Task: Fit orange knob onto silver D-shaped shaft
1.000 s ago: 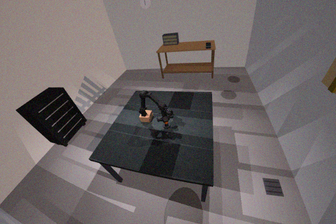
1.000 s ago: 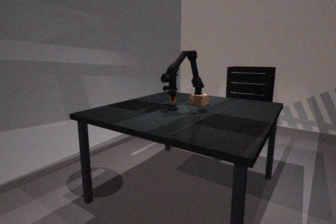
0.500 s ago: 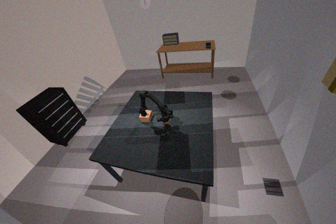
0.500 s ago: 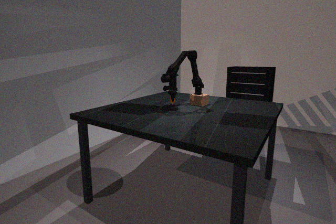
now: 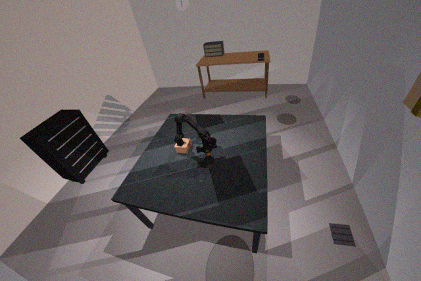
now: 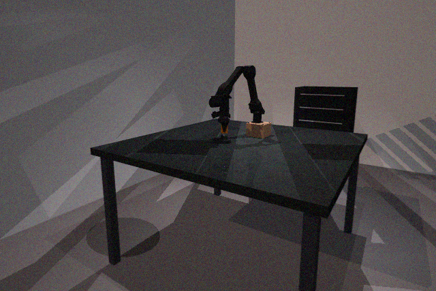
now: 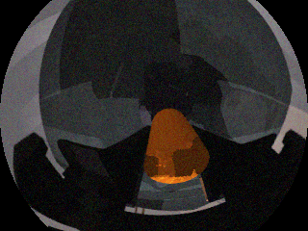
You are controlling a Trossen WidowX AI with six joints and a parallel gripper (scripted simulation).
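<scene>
The orange knob lies 30 mm above my gripper tip. Round my gripper tip: round pedestal (40 mm below).
</scene>
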